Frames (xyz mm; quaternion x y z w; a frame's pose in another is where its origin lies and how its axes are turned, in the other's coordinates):
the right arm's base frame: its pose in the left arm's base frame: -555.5 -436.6 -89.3 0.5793 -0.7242 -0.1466 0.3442
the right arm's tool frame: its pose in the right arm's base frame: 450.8 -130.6 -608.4 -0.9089 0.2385 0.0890 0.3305
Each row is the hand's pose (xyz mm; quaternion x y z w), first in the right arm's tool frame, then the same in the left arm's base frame.
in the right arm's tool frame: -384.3 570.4 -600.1 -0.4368 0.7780 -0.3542 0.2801
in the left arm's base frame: 245.9 -435.4 -354.9 0.0422 0.8030 -0.5936 0.0337
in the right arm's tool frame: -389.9 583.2 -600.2 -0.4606 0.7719 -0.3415 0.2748
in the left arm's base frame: 255.2 -425.8 -358.8 0.0191 0.8130 -0.5811 0.0321
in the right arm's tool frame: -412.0 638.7 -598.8 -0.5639 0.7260 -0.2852 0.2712
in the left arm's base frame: 296.8 -385.4 -373.1 -0.0947 0.8395 -0.5336 0.0404
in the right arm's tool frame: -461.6 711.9 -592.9 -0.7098 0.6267 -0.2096 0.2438
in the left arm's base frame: 343.4 -312.9 -394.1 -0.2702 0.8494 -0.4524 0.0289
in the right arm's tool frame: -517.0 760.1 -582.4 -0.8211 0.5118 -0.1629 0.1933
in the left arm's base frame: 365.0 -243.4 -408.2 0.4198 -0.8252 0.3778 0.0131
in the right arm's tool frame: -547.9 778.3 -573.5 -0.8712 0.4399 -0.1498 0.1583
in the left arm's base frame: 369.2 -206.9 -411.7 0.4956 -0.7974 0.3411 0.0480
